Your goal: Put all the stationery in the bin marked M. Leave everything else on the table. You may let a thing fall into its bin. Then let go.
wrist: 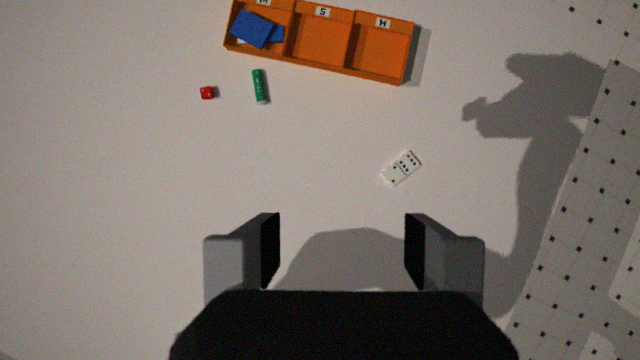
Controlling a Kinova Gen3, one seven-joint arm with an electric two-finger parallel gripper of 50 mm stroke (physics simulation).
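Frame: origin at the arm's base, x ahead, y left, z up, level; metres.
Seen in the pictures: gripper, between the fingertips: (342, 239).
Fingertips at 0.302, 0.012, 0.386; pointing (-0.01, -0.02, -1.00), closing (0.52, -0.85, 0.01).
A point is followed by its place in that frame, as x, y, z.
An orange three-part bin (320, 64) {0.422, 0.113, -0.065} stands at the top of the view, its compartments labelled M, S and H. In the M compartment at its left lie a blue block-like piece (251, 29) {0.415, 0.221, -0.066}, a second blue piece (277, 34) {0.429, 0.189, -0.076} partly under it, and a whitish piece (242, 41) {0.395, 0.226, -0.076} mostly hidden beneath. The M label is cut by the top edge of the view. The S and H compartments hold no objects. My gripper (342, 239) {0.302, 0.012, 0.386} is open and empty, high above the table, with the bin well ahead of the fingers.
A red die (206, 92) {0.307, 0.234, -0.080} and a green battery (258, 86) {0.353, 0.174, -0.082} lie on the table (125, 175) {0.137, 0.284, -0.096} near the M end of the bin. A white domino (401, 168) {0.360, -0.059, -0.089} lies ahead of the right finger. The dotted floor shows beyond the table's edge at right.
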